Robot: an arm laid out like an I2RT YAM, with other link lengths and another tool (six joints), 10 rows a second.
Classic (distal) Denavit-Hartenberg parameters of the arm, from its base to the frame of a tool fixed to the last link. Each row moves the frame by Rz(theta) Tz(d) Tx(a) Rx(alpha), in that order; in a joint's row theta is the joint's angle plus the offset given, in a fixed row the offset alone. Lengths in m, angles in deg.
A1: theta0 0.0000, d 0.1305, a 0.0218, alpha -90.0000
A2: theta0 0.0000, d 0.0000, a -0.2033, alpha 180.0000
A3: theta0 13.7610, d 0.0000, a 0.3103, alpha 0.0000
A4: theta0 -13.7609, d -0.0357, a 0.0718, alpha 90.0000
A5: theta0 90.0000, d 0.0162, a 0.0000, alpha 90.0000
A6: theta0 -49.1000, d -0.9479, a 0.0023, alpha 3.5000
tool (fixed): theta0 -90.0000, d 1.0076, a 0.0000, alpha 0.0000
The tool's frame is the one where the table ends.
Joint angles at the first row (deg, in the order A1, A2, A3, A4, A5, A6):
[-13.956, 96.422, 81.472, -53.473, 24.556, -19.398]
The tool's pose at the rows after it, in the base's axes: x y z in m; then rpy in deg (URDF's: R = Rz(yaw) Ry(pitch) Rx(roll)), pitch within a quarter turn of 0, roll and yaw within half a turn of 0:
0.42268 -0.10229 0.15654 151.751 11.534 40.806
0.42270 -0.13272 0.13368 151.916 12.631 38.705
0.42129 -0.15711 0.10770 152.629 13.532 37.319
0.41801 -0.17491 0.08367 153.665 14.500 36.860
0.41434 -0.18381 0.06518 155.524 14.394 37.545
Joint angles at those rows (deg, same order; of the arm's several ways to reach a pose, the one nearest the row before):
[-21.846, 101.952, 81.471, -49.385, 25.234, -20.141]
[-25.561, 105.493, 81.473, -45.627, 25.541, -22.129]
[-28.534, 109.405, 81.473, -41.999, 25.540, -23.812]
[-30.807, 112.903, 81.472, -39.025, 25.474, -25.627]
[-32.294, 115.569, 81.473, -37.365, 24.207, -27.135]

